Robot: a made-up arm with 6 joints. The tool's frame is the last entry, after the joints. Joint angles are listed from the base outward.
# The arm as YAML. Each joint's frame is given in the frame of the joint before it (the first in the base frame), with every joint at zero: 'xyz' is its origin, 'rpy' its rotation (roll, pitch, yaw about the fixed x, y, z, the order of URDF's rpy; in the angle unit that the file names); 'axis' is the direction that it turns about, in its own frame. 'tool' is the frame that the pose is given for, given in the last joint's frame.
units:
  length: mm
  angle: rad
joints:
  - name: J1
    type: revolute
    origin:
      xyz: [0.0, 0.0, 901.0]
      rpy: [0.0, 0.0, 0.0]
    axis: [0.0, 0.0, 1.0]
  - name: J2
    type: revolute
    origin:
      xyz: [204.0, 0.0, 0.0]
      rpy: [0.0, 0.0, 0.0]
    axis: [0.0, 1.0, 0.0]
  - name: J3
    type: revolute
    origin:
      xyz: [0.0, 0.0, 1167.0]
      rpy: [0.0, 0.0, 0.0]
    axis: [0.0, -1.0, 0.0]
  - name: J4
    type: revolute
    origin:
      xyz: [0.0, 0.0, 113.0]
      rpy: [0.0, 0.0, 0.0]
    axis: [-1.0, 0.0, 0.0]
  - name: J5
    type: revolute
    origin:
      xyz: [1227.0, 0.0, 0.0]
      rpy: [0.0, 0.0, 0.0]
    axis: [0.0, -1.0, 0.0]
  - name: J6
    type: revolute
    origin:
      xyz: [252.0, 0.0, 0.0]
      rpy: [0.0, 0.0, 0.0]
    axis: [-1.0, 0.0, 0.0]
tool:
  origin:
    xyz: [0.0, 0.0, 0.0]
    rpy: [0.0, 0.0, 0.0]
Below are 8 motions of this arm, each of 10 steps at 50 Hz.
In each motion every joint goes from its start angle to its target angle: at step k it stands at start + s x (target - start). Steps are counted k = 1, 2, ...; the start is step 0. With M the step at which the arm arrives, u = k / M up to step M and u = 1 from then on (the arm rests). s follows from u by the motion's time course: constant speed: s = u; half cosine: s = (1 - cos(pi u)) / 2; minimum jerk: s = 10 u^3 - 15 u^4 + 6 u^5.
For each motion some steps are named. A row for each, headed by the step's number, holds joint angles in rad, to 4 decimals.
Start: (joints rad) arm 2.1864 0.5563 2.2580 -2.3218 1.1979 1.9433
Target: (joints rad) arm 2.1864 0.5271 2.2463 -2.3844 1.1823 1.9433
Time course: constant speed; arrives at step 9
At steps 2, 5, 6, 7, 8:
2: 2.1864 0.5498 2.2554 -2.3357 1.1944 1.9433
5: 2.1864 0.5401 2.2515 -2.3566 1.1892 1.9433
6: 2.1864 0.5368 2.2502 -2.3635 1.1875 1.9433
7: 2.1864 0.5336 2.2489 -2.3705 1.1858 1.9433
8: 2.1864 0.5303 2.2476 -2.3774 1.1840 1.9433

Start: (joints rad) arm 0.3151 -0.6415 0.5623 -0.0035 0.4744 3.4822
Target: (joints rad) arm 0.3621 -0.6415 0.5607 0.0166 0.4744 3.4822
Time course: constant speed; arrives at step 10
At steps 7, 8, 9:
7: 0.3480 -0.6415 0.5612 0.0106 0.4744 3.4822
8: 0.3527 -0.6415 0.5610 0.0126 0.4744 3.4822
9: 0.3574 -0.6415 0.5609 0.0146 0.4744 3.4822

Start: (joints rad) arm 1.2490 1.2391 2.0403 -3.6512 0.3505 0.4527
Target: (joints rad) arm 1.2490 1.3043 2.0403 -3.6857 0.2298 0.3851
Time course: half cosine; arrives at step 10
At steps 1, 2, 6, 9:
1: 1.2490 1.2407 2.0403 -3.6520 0.3475 0.4510
2: 1.2490 1.2453 2.0403 -3.6545 0.3390 0.4462
6: 1.2490 1.2818 2.0403 -3.6738 0.2715 0.4085
9: 1.2490 1.3027 2.0403 -3.6849 0.2328 0.3868

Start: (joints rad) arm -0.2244 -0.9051 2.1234 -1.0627 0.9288 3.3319
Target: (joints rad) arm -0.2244 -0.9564 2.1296 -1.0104 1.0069 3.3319
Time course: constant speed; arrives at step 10
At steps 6, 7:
6: -0.2244 -0.9359 2.1271 -1.0313 0.9757 3.3319
7: -0.2244 -0.9410 2.1277 -1.0261 0.9835 3.3319

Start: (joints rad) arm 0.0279 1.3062 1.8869 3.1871 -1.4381 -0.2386
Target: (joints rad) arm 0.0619 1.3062 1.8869 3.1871 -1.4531 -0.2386
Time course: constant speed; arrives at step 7
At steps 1, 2, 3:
1: 0.0328 1.3062 1.8869 3.1871 -1.4402 -0.2386
2: 0.0376 1.3062 1.8869 3.1871 -1.4424 -0.2386
3: 0.0425 1.3062 1.8869 3.1871 -1.4445 -0.2386

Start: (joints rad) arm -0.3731 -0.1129 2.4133 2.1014 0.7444 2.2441
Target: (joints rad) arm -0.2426 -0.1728 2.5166 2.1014 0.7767 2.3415
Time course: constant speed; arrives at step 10
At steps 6, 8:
6: -0.2948 -0.1488 2.4753 2.1014 0.7638 2.3025
8: -0.2687 -0.1608 2.4959 2.1014 0.7702 2.3220

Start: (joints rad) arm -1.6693 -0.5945 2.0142 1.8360 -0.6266 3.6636
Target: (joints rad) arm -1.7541 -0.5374 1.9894 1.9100 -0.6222 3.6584
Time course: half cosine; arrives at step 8
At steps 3, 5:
3: -1.6955 -0.5769 2.0065 1.8588 -0.6252 3.6620
5: -1.7279 -0.5550 1.9971 1.8872 -0.6236 3.6600

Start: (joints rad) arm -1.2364 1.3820 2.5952 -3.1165 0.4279 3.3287
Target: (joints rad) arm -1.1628 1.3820 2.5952 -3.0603 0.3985 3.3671
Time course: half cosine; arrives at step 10
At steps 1, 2, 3, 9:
1: -1.2346 1.3820 2.5952 -3.1151 0.4272 3.3296
2: -1.2294 1.3820 2.5952 -3.1111 0.4251 3.3324
3: -1.2212 1.3820 2.5952 -3.1049 0.4218 3.3366
9: -1.1646 1.3820 2.5952 -3.0617 0.3992 3.3662

